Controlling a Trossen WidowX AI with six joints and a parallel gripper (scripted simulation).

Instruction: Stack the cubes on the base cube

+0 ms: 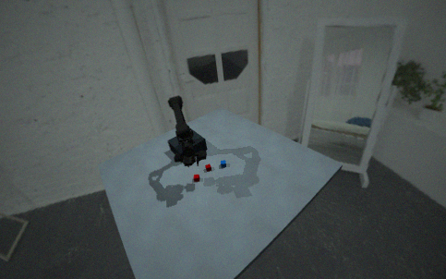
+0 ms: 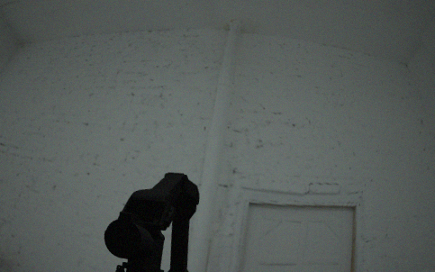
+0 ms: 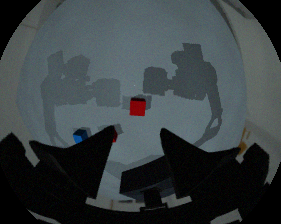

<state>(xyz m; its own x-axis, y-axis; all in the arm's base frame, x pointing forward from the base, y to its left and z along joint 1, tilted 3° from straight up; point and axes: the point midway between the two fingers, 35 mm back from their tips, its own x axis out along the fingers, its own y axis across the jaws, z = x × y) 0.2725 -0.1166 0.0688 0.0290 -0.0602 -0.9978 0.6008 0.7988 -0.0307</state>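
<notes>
My gripper tip is now 210 mm to the right of the blue cube, 110 mm above it and 10 mm short of it.
</notes>
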